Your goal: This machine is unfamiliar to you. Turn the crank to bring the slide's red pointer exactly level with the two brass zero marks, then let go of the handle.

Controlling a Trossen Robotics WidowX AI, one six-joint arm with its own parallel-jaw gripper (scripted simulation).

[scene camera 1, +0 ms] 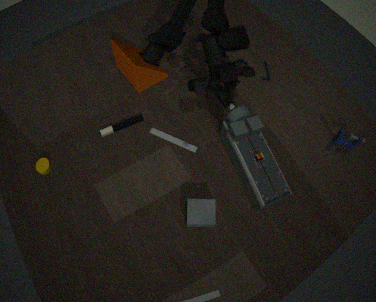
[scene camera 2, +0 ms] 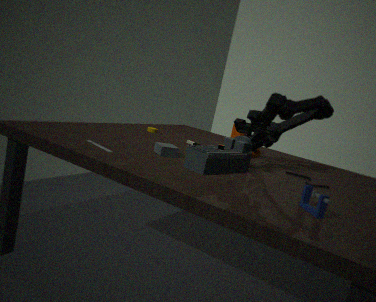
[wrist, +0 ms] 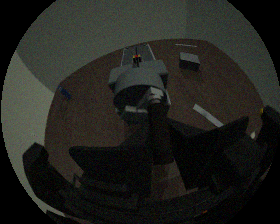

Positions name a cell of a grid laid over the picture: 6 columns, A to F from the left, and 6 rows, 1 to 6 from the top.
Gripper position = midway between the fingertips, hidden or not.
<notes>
In view: my gripper (scene camera 1: D3), a grey slide machine (scene camera 2: D4) and a grey block (scene camera 1: D5).
My gripper also shows in scene camera 2 (scene camera 2: D3) and in the wrist view (wrist: D4).
</notes>
